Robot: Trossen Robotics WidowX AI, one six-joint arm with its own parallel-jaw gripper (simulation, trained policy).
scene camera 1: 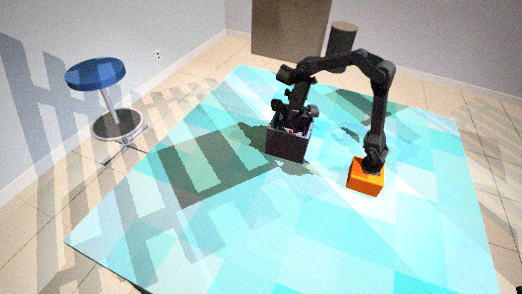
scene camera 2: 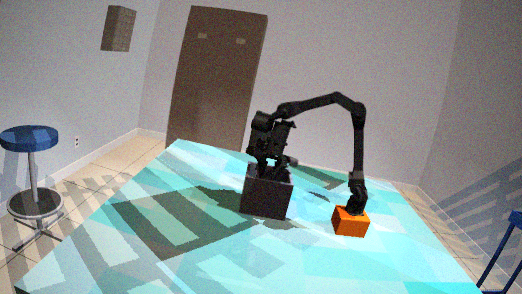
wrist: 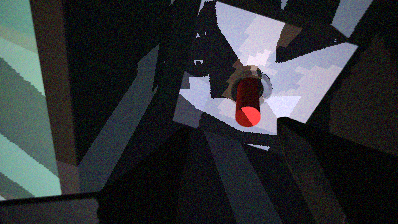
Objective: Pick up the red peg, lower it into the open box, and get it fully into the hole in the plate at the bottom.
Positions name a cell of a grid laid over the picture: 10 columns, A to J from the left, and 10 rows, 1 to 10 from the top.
Scene:
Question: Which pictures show my gripper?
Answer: Scene camera 1, scene camera 2 and the wrist view: all of them.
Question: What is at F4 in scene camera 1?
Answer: My gripper.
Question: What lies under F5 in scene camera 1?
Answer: A box.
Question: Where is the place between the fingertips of my gripper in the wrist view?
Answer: At F6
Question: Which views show the box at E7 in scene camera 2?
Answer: Scene camera 1, scene camera 2 and the wrist view: all of them.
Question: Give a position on a red peg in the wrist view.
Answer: At G6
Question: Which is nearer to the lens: the plate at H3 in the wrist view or the box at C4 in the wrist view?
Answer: The box.

